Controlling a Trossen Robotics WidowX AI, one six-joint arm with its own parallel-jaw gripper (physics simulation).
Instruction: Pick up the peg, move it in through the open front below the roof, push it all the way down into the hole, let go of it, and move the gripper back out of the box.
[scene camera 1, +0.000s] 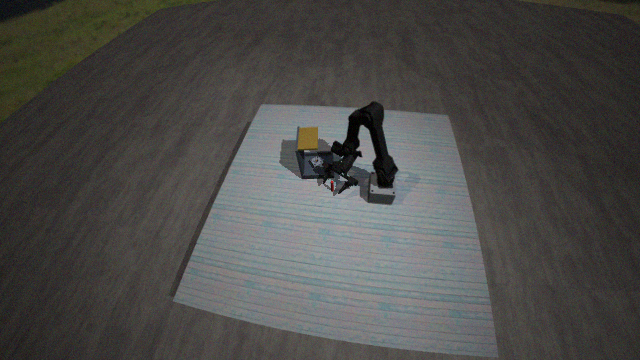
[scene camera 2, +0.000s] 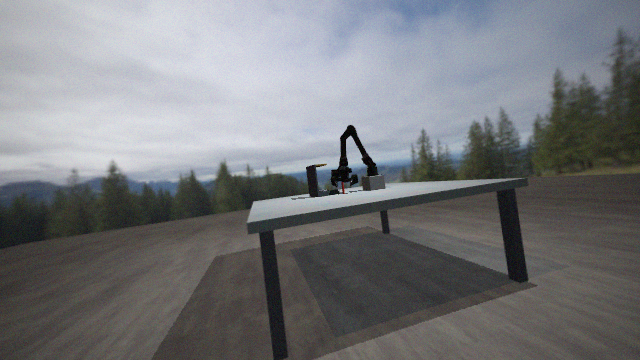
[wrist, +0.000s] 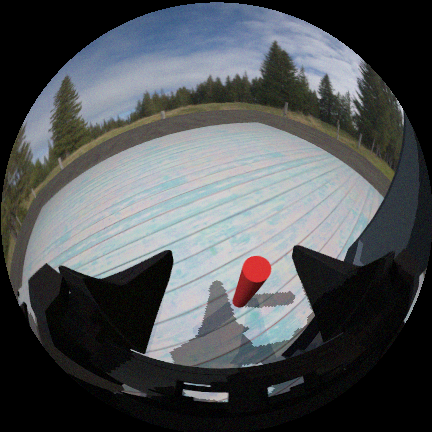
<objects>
The gripper is open, holding nothing. Also in view: a red peg.
</objects>
